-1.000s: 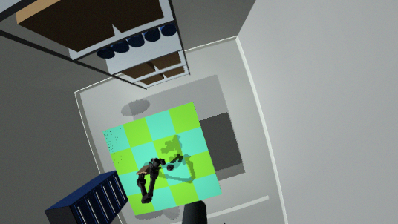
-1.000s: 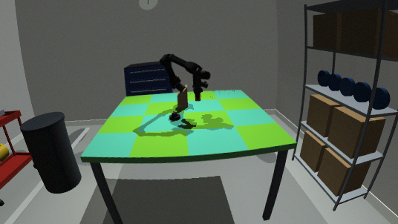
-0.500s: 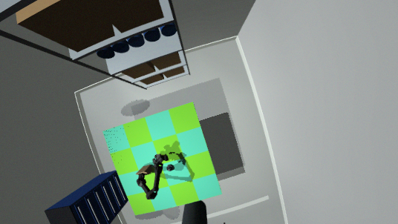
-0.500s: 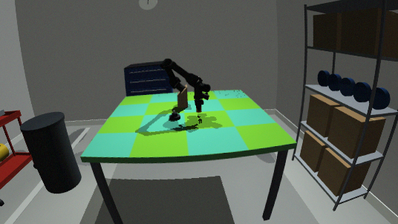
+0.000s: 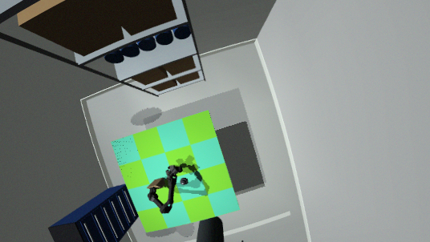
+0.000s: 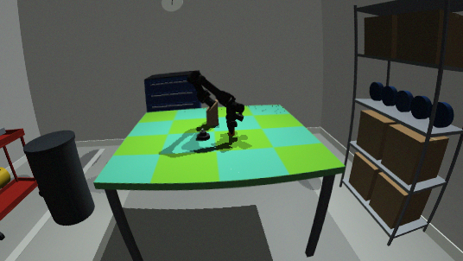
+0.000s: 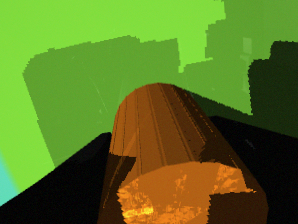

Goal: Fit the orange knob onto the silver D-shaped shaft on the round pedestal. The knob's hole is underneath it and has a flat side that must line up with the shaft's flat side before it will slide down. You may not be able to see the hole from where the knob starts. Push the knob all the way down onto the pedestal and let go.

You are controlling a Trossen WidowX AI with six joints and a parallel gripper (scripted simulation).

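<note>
My gripper tip is 30 mm below the orange knob. Also, from my gripper tip: dark round pedestal: 10 mm ahead, 180 mm to the right, 20 mm above.
</note>
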